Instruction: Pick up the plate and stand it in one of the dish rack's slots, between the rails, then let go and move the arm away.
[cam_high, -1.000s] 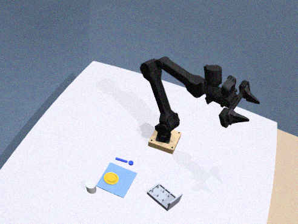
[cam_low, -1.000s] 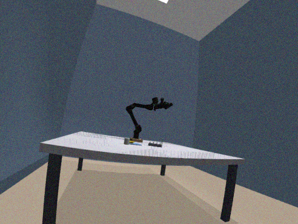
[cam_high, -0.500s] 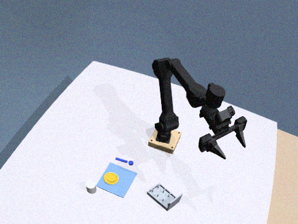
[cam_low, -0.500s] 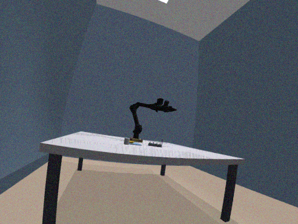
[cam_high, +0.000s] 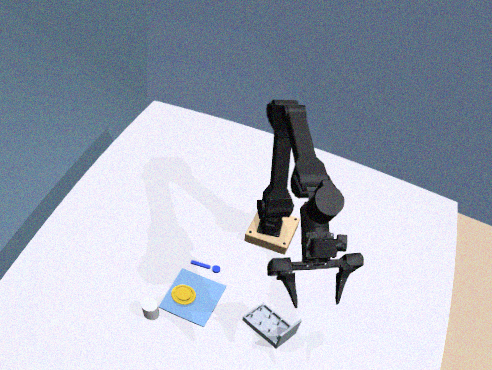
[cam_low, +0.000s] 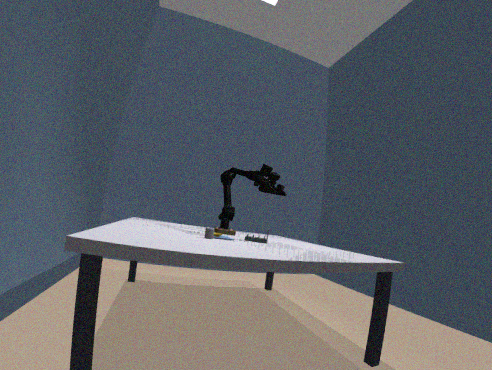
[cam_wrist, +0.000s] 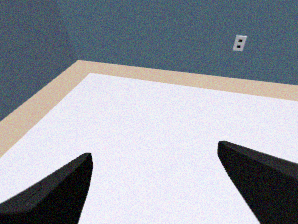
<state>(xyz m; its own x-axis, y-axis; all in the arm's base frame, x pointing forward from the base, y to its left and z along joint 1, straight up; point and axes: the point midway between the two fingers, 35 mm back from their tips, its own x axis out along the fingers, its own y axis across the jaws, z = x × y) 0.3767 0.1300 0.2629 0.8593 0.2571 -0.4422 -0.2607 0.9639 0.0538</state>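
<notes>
The yellow plate is 31 cm to the right of my gripper tip, 26 cm below it and 12 cm behind it. Also, from my gripper tip: grey dish rack 26 cm below, 9 cm behind, 7 cm to the right; blue spoon 28 cm below, 27 cm to the right, 24 cm behind; blue mat 29 cm to the right, 28 cm below, 13 cm behind.
</notes>
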